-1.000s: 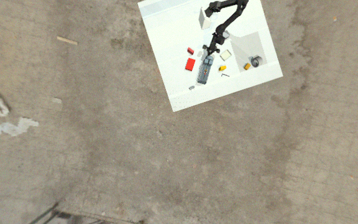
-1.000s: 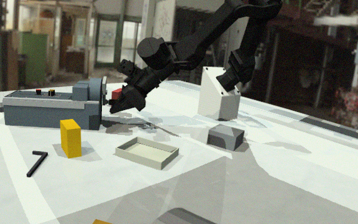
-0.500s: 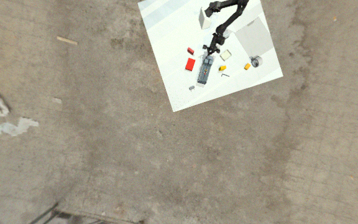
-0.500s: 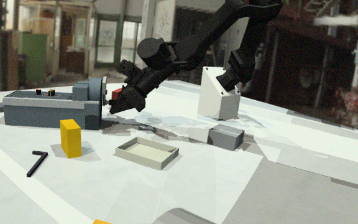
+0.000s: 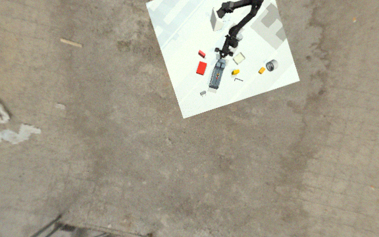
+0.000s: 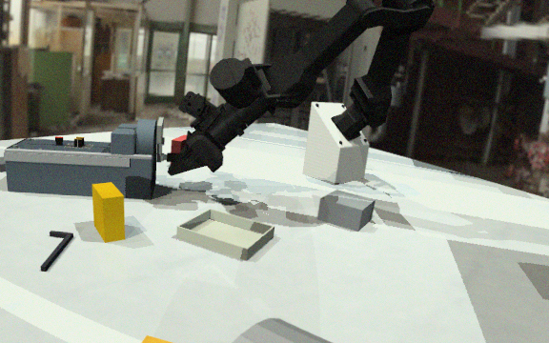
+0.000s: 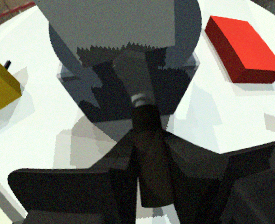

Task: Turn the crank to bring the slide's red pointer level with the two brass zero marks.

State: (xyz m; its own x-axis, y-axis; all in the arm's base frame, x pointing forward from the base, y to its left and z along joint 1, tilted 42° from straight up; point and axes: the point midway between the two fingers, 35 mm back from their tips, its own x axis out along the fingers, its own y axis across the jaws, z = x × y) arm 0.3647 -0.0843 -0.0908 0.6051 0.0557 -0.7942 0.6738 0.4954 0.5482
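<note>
Right now the dark crank handle is 30 mm above my gripper tip, 10 mm to the left of it and 10 mm behind it. Also, from my gripper tip: red pointer (160 mm ahead, 130 mm to the right, 50 mm above); then shallow grey tray (200 mm to the left, 60 mm ahead, 30 mm below); then yellow block (180 mm ahead, 90 mm to the left).
</note>
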